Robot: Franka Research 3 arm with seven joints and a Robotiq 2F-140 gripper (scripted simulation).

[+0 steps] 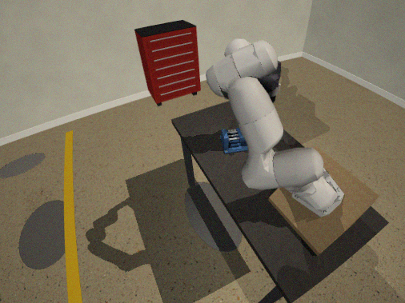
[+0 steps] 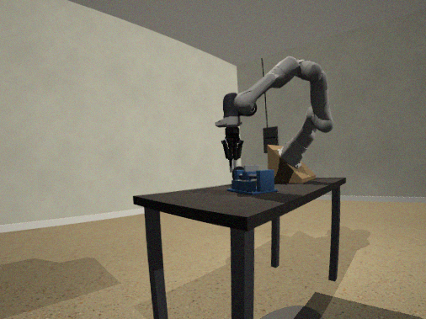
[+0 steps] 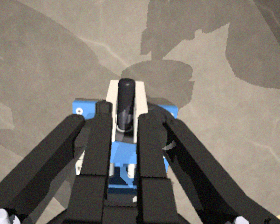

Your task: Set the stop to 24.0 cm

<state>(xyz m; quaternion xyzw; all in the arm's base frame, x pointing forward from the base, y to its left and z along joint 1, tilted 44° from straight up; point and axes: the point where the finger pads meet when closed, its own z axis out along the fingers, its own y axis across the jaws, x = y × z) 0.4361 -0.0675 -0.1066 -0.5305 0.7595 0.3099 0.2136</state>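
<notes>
My hand is 20 mm above the handwheel grip.
</notes>
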